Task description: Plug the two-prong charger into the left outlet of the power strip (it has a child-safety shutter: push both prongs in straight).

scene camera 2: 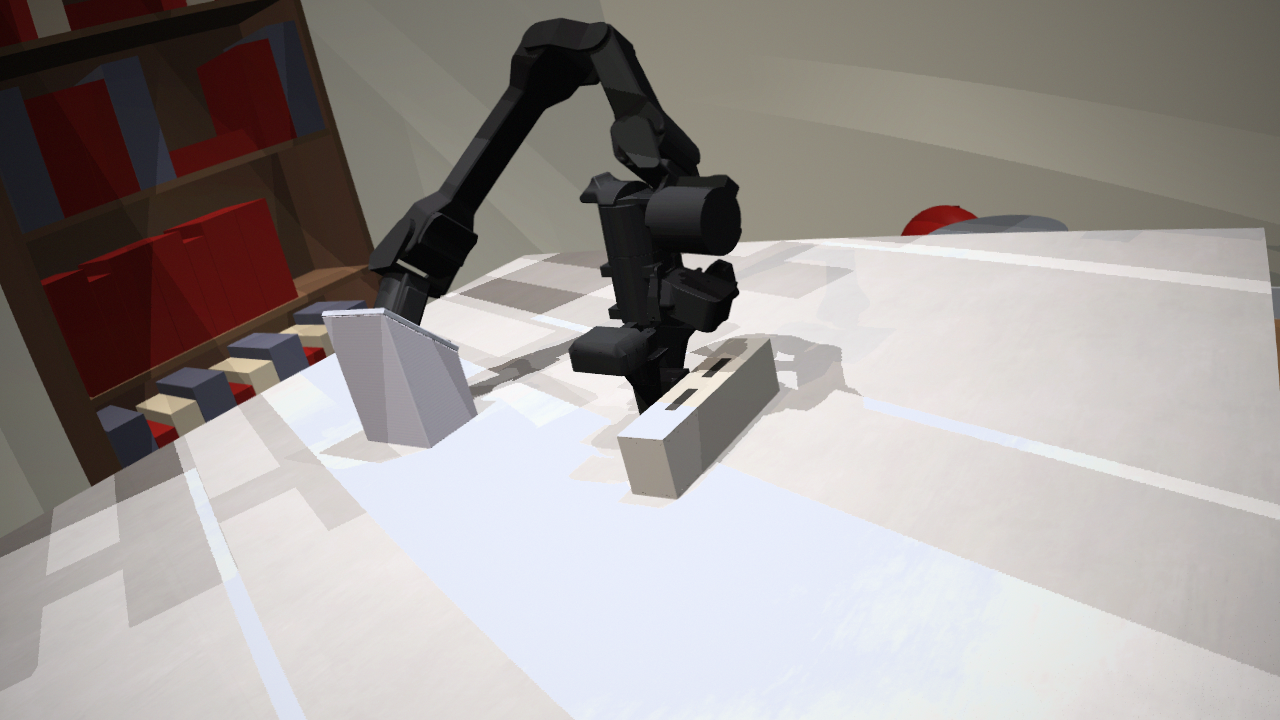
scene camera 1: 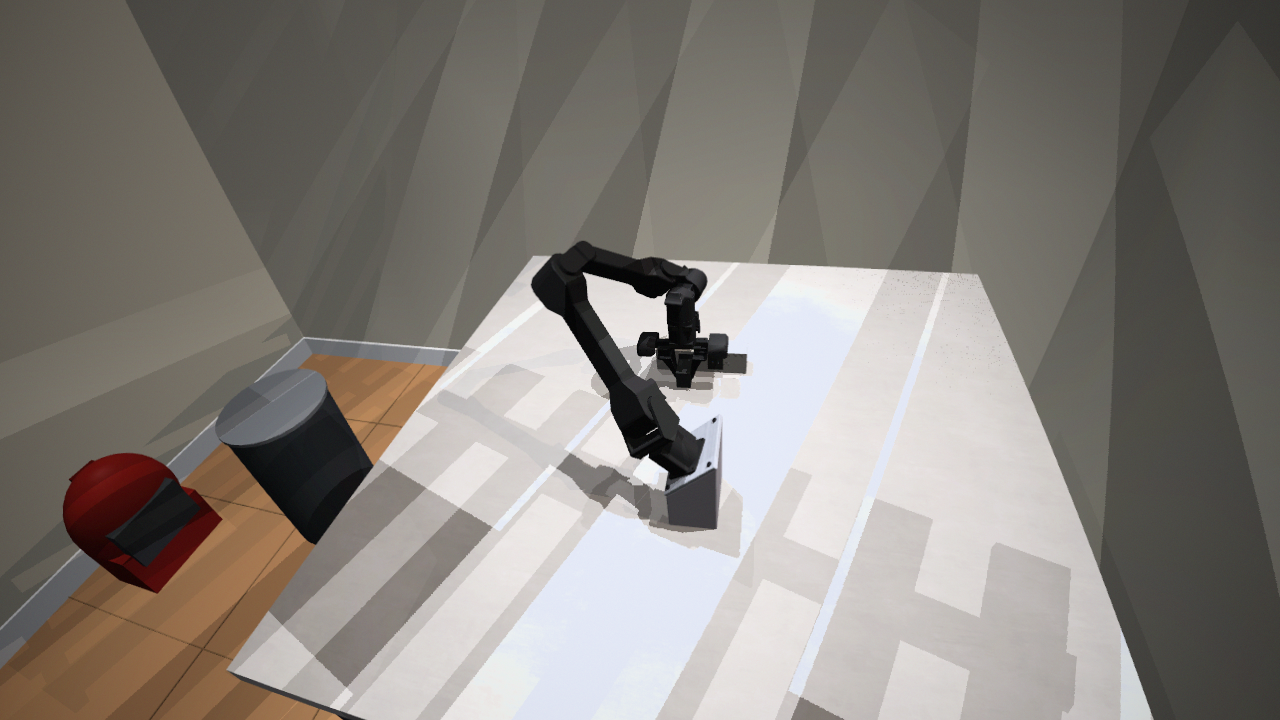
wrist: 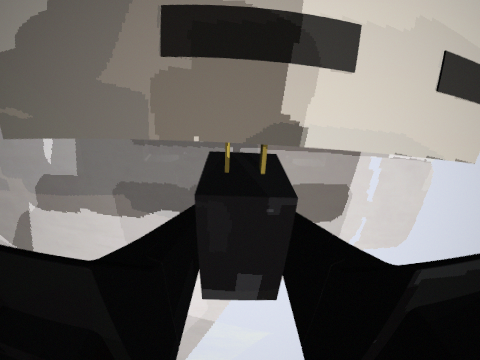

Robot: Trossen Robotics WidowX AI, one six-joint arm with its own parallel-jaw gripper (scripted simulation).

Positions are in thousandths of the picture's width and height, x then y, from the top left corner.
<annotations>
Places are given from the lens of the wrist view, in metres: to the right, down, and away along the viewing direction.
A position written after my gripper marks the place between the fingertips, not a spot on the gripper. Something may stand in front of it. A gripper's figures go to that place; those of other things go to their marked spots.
my gripper (wrist: 501,590): 0.00, 0.02, 0.10
black two-prong charger (wrist: 509,568): 0.00, 0.01, 0.07
</annotations>
